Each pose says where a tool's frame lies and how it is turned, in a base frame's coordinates. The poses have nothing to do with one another.
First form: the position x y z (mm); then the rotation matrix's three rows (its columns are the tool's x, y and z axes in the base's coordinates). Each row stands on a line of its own.
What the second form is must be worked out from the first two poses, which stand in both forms.
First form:
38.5, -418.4, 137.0
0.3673, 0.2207, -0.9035
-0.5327, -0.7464, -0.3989
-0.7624, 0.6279, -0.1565
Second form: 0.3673, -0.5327, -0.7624, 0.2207, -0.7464, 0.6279, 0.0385, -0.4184, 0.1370
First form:
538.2, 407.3, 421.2
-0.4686, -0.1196, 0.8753
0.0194, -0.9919, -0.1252
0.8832, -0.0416, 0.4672
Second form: -0.4686, 0.0194, 0.8832, -0.1196, -0.9919, -0.0416, 0.5382, 0.4073, 0.4212
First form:
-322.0, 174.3, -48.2
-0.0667, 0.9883, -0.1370
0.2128, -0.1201, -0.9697
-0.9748, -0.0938, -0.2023
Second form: -0.0667, 0.2128, -0.9748, 0.9883, -0.1201, -0.0938, -0.3220, 0.1743, -0.0482
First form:
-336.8, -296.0, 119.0
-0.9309, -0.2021, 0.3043
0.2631, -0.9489, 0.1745
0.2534, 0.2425, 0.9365
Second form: -0.9309, 0.2631, 0.2534, -0.2021, -0.9489, 0.2425, -0.3368, -0.2960, 0.1190
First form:
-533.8, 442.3, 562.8
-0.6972, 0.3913, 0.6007
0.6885, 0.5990, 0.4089
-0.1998, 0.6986, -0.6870
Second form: -0.6972, 0.6885, -0.1998, 0.3913, 0.5990, 0.6986, -0.5338, 0.4423, 0.5628
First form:
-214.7, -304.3, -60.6
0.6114, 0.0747, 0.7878
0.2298, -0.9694, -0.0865
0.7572, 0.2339, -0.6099
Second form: 0.6114, 0.2298, 0.7572, 0.0747, -0.9694, 0.2339, -0.2147, -0.3043, -0.0606
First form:
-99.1, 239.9, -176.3
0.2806, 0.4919, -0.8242
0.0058, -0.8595, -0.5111
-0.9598, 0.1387, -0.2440
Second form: 0.2806, 0.0058, -0.9598, 0.4919, -0.8595, 0.1387, -0.0991, 0.2399, -0.1763
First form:
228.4, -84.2, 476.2
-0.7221, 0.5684, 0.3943
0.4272, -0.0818, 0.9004
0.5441, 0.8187, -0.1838
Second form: -0.7221, 0.4272, 0.5441, 0.5684, -0.0818, 0.8187, 0.2284, -0.0842, 0.4762
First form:
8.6, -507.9, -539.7
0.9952, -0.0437, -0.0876
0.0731, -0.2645, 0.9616
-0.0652, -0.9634, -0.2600
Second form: 0.9952, 0.0731, -0.0652, -0.0437, -0.2645, -0.9634, 0.0086, -0.5079, -0.5397
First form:
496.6, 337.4, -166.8
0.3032, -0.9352, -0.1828
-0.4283, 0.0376, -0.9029
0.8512, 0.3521, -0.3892
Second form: 0.3032, -0.4283, 0.8512, -0.9352, 0.0376, 0.3521, 0.4966, 0.3374, -0.1668
